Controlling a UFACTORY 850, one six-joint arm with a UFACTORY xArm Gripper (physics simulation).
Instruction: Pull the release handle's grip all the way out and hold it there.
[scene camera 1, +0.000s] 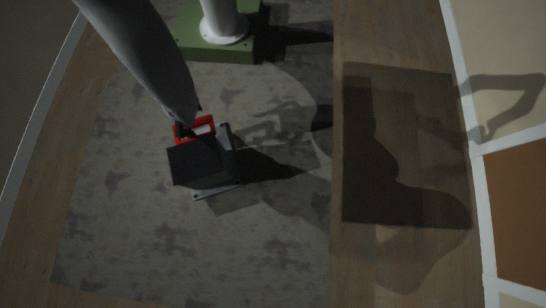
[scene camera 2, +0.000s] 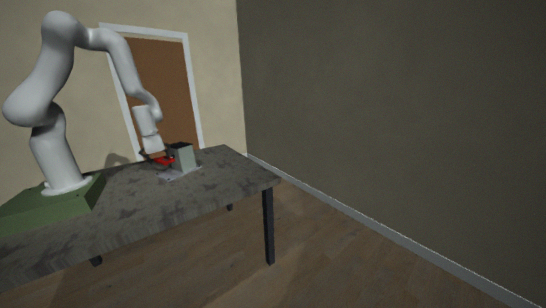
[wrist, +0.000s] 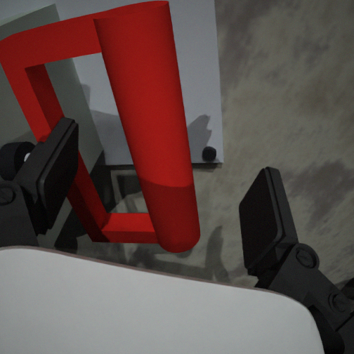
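The release handle's red grip (scene camera 1: 205, 120) (scene camera 2: 165, 160) (wrist: 150, 120) is a rectangular frame with a thick round outer bar. It sits close against the grey-green housing (scene camera 1: 195, 160) (scene camera 2: 185, 159) with a dark top, and no length of pull rod shows clearly between them. The housing stands on a light grey base plate (scene camera 1: 215, 191) (scene camera 2: 167, 175) (wrist: 200, 65). My gripper (scene camera 1: 191, 122) (scene camera 2: 157, 156) (wrist: 166, 165) is open and empty. In the wrist view the thick bar lies between the wide-apart fingers, clear of both; the left finger overlaps the frame's inner bar. Whether it touches that bar is unclear.
The housing and its plate rest on a mottled grey table (scene camera 1: 165, 240) (scene camera 2: 135, 190). The arm's white base stands on a green block (scene camera 1: 220, 54) (scene camera 2: 75, 207) at the table's other end. A black bolt (wrist: 209, 153) sits at the plate's corner.
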